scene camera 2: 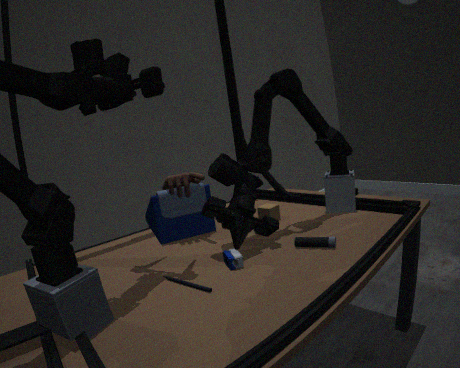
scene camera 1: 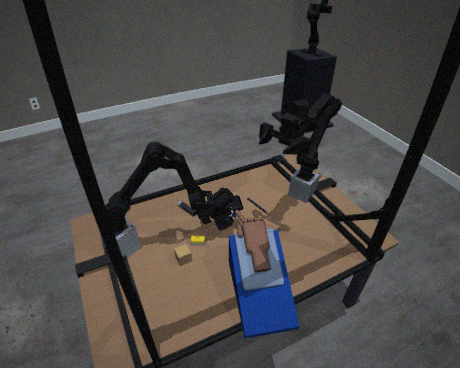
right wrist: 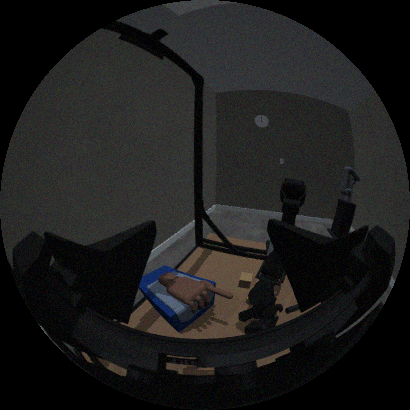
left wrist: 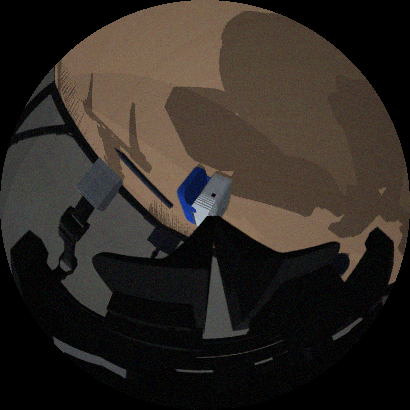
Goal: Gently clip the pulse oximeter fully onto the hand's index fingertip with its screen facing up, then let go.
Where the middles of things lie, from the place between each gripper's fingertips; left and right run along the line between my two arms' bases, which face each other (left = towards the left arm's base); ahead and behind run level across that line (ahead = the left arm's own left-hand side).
Scene:
The pulse oximeter [left wrist: 199, 195] lies 1 cm ahead of my left hand, 2 cm to the right of it and 2 cm below it.
The pulse oximeter lies 42 cm below my right hand, 17 cm ahead of it and 6 cm to the left of it.

